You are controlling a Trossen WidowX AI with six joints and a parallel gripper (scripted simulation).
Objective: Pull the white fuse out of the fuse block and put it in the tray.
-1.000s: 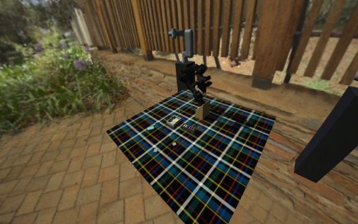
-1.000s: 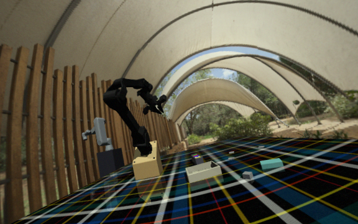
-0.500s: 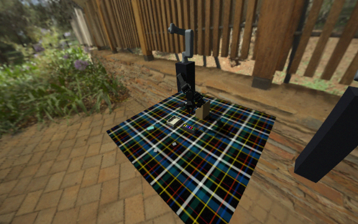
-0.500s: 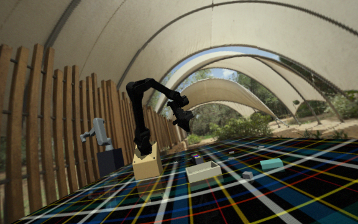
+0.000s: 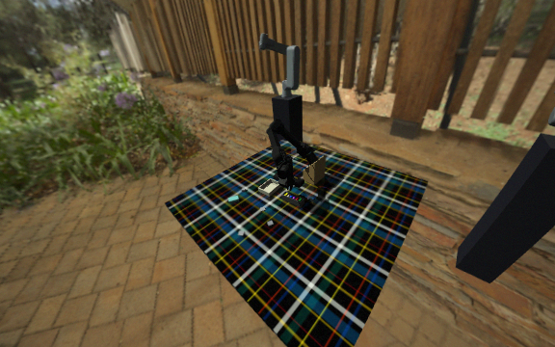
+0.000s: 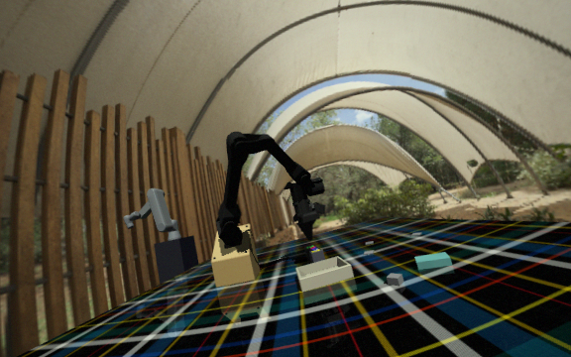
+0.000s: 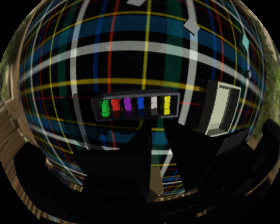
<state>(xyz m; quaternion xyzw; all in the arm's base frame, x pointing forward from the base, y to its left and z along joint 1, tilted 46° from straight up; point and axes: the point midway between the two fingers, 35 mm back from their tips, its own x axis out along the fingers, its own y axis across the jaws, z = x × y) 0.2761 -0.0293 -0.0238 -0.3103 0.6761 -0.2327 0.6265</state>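
Right now the white fuse is 5 cm below my gripper tip and 1 cm ahead of it. Also, from my gripper tip: cream tray (18 cm to the right, 7 cm below); then teal block (29 cm to the right, 23 cm ahead, 7 cm below).
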